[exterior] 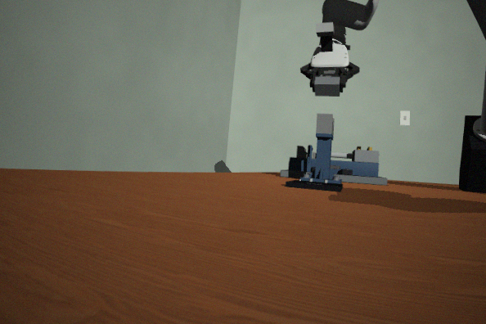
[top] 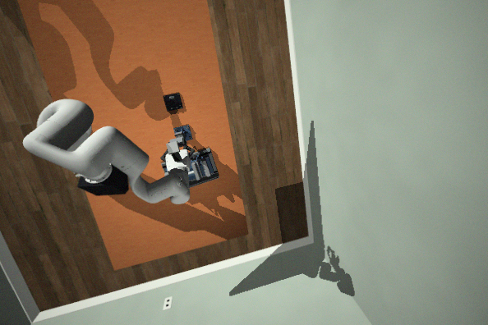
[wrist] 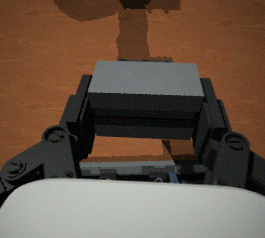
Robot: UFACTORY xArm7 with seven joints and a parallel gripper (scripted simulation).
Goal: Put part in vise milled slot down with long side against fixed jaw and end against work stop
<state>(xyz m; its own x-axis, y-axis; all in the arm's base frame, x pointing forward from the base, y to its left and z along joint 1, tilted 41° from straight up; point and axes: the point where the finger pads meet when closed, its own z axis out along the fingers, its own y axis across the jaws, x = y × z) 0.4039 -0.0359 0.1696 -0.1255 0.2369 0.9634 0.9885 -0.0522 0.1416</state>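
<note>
Now: hand right at the grey part. From my hand the other things lie so: blue upright 18 cm below; grey jaw 4 cm ahead, 22 cm to the right, 17 cm below; work stop 6 cm ahead, 17 cm to the right, 15 cm below.
</note>
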